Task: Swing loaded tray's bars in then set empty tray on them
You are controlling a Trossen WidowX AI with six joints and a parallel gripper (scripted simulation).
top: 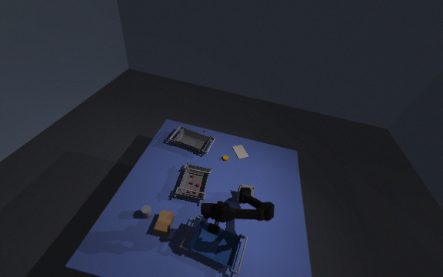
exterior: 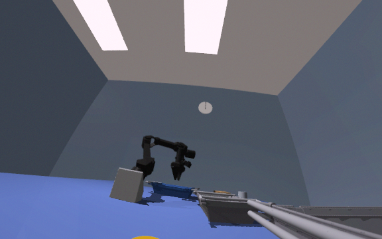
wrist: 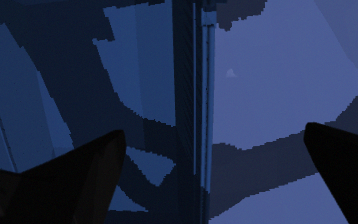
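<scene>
My gripper tip is now 10 mm past the blue tray, 90 mm to the right of it and 50 mm above it. The rest, counted from my gripper tip: tan block: 310 mm ahead, 70 mm below; grey cylinder: 430 mm ahead, 50 mm to the right, 60 mm below; yellow disc: 60 mm behind, 610 mm to the right, 90 mm below.
</scene>
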